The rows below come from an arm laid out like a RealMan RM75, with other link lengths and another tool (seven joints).
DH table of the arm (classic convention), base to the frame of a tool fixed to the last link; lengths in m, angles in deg. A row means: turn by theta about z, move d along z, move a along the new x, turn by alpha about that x. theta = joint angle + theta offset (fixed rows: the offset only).
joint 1: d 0.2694; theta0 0; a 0; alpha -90
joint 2: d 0; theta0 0; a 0; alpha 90
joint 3: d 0.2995; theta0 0; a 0; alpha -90
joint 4: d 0; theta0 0; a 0; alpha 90
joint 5: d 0.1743; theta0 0; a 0; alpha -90
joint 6: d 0; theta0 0; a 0; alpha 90
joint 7: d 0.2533; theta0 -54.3; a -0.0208; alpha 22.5
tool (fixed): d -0.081; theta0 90; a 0; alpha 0
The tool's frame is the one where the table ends.
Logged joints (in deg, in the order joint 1, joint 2, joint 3, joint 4, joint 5, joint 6, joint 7), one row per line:
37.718 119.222 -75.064 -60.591 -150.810 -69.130 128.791
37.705 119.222 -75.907 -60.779 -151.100 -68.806 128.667
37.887 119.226 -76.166 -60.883 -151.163 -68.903 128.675
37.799 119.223 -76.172 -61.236 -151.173 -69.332 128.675
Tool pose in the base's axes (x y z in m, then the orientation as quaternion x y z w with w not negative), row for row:
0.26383 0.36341 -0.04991 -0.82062 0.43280 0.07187 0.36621
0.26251 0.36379 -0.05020 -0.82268 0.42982 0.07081 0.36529
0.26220 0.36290 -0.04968 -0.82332 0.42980 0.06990 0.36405
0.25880 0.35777 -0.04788 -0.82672 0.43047 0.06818 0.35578
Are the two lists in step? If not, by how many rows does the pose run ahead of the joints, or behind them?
The pose runs 1 row ahead of the joints: the pose in row i belongs to the joints in row i + 1.
